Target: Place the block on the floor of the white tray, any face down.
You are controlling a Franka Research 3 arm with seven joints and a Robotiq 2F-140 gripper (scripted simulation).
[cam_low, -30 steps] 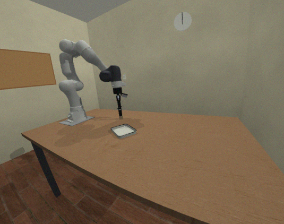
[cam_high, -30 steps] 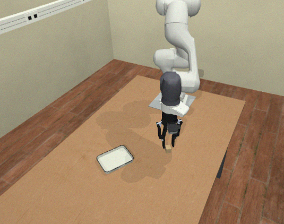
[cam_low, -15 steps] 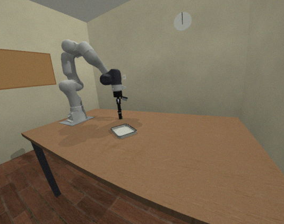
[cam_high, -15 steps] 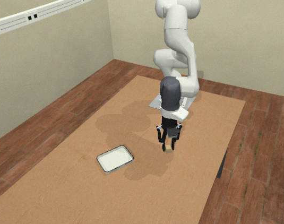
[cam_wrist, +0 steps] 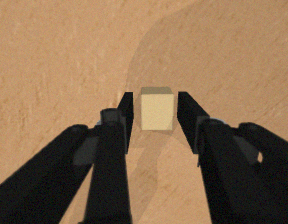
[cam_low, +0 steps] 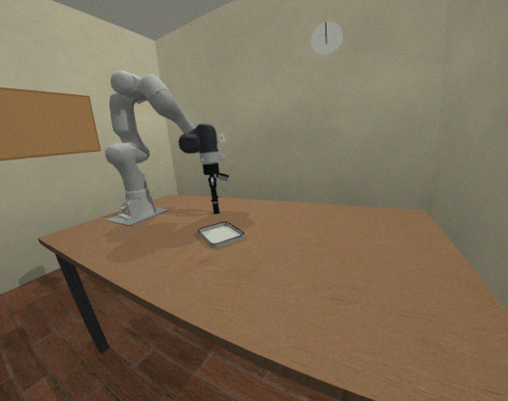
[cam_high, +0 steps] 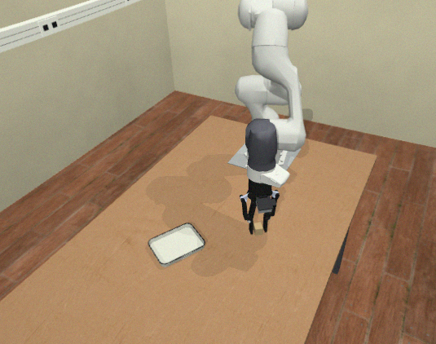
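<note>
Now: the tan wooden block 20 mm below my hand. Round my hand: white tray (220 mm to the right, 190 mm ahead, 20 mm below).
</note>
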